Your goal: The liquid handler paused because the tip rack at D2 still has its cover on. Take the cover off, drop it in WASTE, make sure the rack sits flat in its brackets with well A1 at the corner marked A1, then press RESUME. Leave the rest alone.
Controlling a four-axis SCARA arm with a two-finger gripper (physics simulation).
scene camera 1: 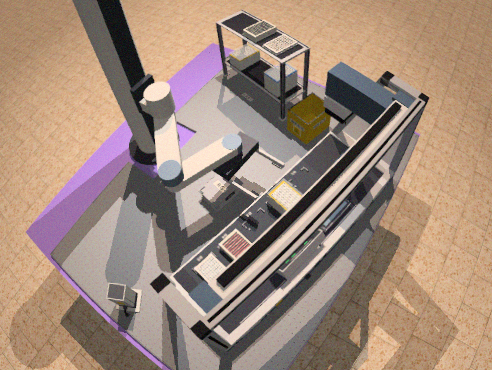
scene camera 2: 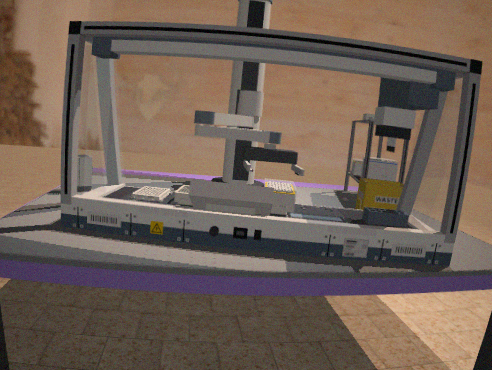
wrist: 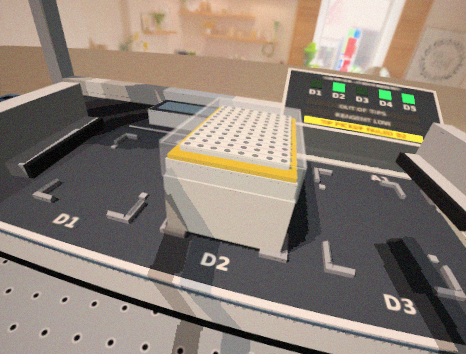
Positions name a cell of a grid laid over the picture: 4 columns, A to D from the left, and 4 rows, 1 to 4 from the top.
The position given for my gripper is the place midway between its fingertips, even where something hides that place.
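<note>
My gripper (scene camera 1: C2), carrying nothing. Also a yellow WASTE bin (scene camera 1: C2).
</note>
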